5 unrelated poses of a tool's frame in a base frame.
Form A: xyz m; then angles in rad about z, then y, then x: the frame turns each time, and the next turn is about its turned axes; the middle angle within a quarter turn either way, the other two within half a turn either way.
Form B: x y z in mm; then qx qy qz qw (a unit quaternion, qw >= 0). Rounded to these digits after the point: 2 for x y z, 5 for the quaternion.
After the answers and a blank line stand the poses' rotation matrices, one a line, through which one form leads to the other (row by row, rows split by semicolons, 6 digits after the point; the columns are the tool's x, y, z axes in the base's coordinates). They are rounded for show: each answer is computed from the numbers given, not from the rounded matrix.
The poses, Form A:
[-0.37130 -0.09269 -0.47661 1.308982 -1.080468 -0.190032]
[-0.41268 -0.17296 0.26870 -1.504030 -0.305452 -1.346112]
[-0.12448 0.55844 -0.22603 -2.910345 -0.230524 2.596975]
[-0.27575 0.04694 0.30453 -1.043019 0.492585 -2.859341]
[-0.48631 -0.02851 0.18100 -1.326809 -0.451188 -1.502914]
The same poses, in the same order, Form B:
[-371.30 -92.69 -476.61 0.24714 -0.45574 0.48099 0.70701]
[-412.68 -172.96 268.70 -0.53122 0.33401 -0.59718 0.49962]
[-124.48 558.44 -226.03 0.07965 -0.95394 -0.25261 0.14085]
[-275.75 46.94 304.53 -0.81546 0.50809 0.14134 0.23854]
[-486.31 -28.51 181.00 -0.62492 0.28098 -0.55888 0.46709]

0.121889 -0.905403 -0.406680; 0.454868 0.415130 -0.787885; 0.882178 -0.088951 0.462438
0.063628 0.241861 0.968222; -0.951586 -0.277648 0.131891; 0.300724 -0.929739 0.212486
-0.947632 -0.080807 -0.308972; -0.223129 0.859689 0.459509; 0.228488 0.504386 -0.832699
0.443741 -0.896076 0.011883; -0.761219 -0.369896 0.532656; -0.472905 -0.245407 -0.846248
0.217399 0.170913 0.961003; -0.873276 -0.405760 0.269718; 0.436035 -0.897857 0.061042

